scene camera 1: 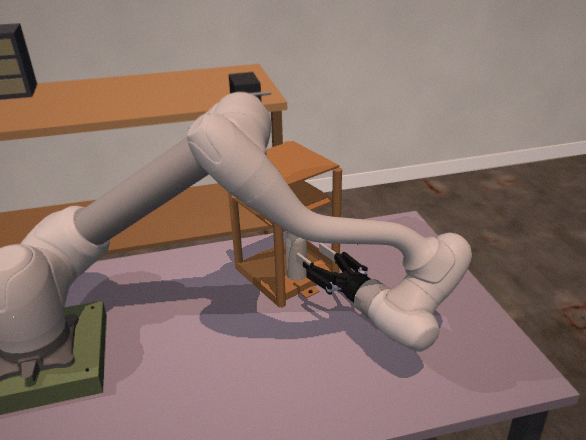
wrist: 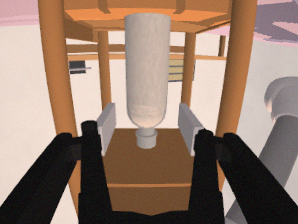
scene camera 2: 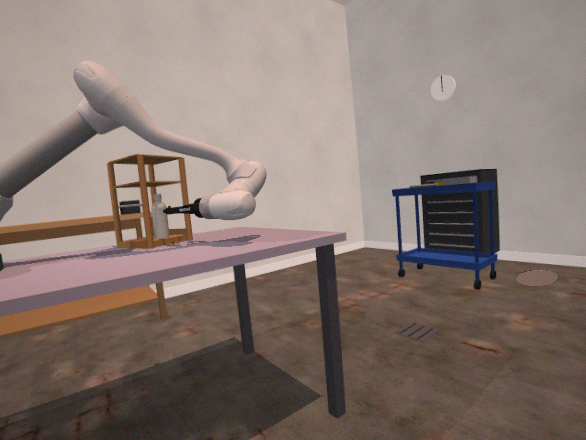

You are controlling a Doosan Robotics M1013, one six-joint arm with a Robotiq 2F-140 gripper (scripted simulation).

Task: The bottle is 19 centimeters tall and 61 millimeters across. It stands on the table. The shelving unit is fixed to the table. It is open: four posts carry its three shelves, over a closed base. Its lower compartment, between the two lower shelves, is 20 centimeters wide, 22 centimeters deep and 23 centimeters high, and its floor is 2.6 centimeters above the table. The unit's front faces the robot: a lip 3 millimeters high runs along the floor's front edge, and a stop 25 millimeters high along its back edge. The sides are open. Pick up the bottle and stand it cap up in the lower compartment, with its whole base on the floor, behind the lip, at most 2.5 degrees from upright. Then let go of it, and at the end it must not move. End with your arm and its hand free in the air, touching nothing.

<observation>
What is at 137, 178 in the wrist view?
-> A wooden shelving unit.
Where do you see a bottle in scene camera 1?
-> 295, 271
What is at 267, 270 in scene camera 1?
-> A wooden shelving unit.
</observation>
